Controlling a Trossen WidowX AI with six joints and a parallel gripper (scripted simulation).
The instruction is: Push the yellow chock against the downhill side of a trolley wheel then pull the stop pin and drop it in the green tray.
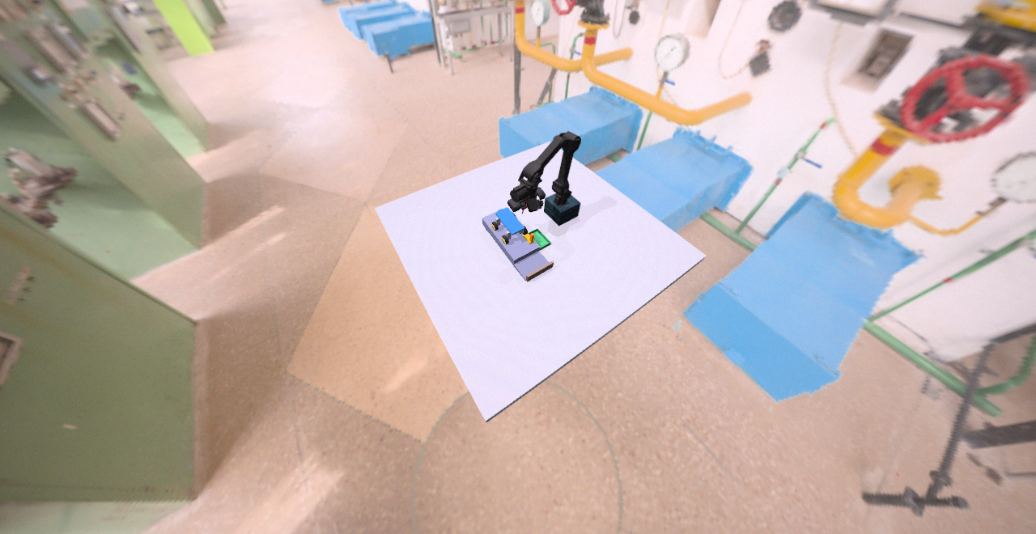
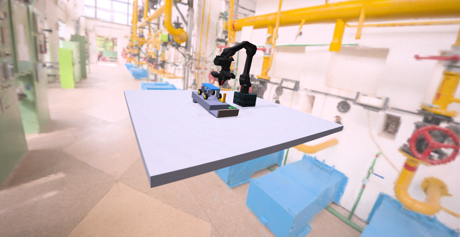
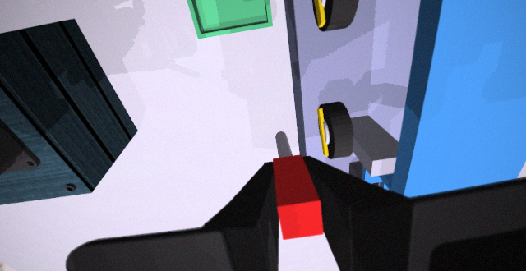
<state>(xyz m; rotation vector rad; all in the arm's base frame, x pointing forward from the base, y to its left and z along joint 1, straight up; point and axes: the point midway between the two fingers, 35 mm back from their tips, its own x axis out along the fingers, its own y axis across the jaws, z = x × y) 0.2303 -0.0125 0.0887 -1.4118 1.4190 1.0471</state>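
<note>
My gripper tip is 16 cm above the green tray, 10 cm to the right of it and 2 cm past it. Also, from my gripper tip: blue-decked trolley: 10 cm ahead, 5 cm below, 2 cm to the left; red-headed stop pin: right at my gripper tip; yellow chock: 11 cm to the left, 8 cm below, 5 cm ahead.
</note>
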